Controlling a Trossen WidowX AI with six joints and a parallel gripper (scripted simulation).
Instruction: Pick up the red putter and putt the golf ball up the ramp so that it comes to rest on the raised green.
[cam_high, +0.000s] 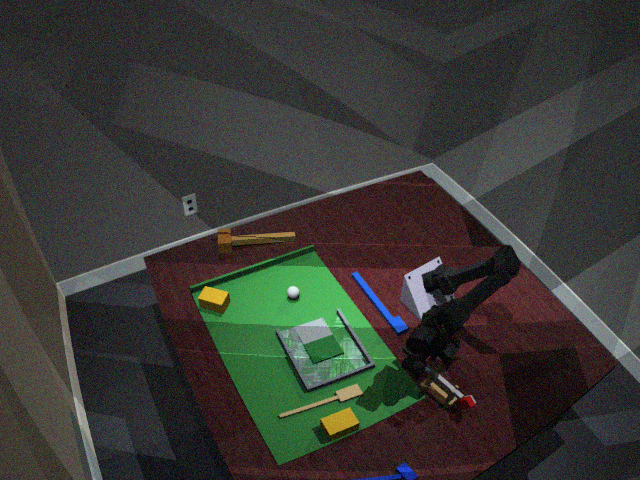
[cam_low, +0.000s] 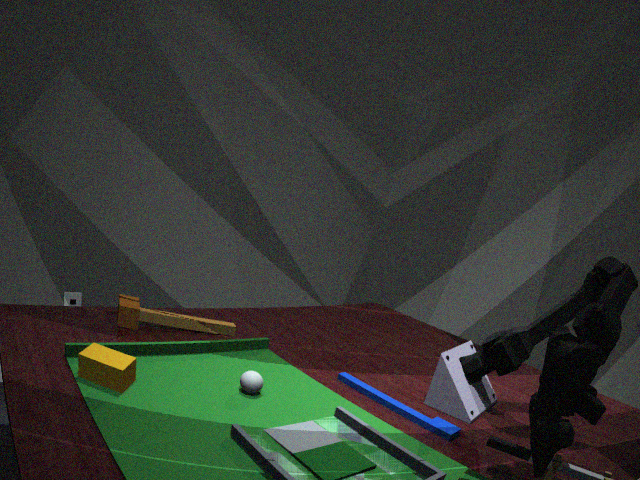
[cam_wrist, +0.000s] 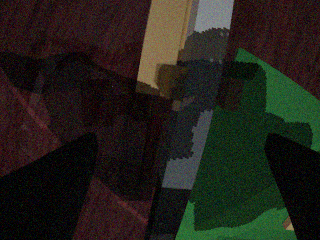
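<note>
Now: the red putter 50 mm to the left of my gripper tip, 20 mm behind it and 10 mm above it. Round my gripper tip: raised platform (220 mm to the right, 210 mm ahead, 40 mm below); then golf ball (490 mm to the right, 190 mm ahead, 30 mm below); then small wooden stand (70 mm to the left, 20 mm below, 20 mm behind).
</note>
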